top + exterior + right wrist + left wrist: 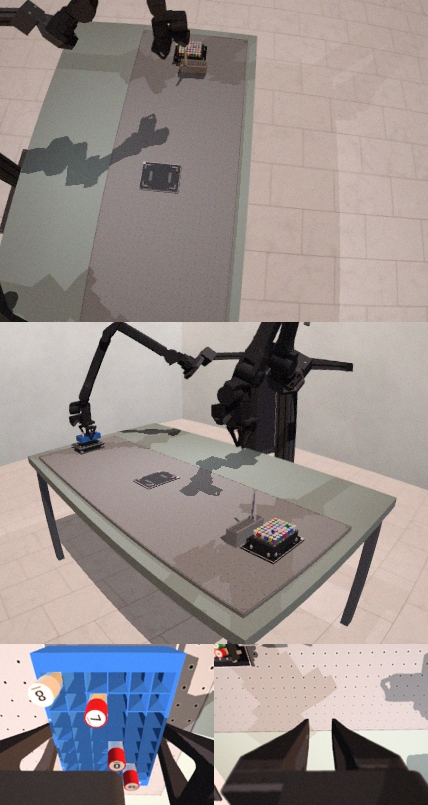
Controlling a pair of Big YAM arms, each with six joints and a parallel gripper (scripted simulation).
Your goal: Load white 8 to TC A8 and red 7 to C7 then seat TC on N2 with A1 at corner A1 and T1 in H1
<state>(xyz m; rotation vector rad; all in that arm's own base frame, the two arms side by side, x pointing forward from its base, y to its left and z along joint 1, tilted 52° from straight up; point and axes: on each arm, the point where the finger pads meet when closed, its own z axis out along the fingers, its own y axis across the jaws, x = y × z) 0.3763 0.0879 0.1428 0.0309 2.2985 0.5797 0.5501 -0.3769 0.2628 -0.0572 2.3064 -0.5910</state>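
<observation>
Right now my right hand is right at the tube carrier. From my right hand the other things lie so: holder (123 cm to the left, 12 cm behind, 6 cm below); raised nest (5 cm below).
</observation>
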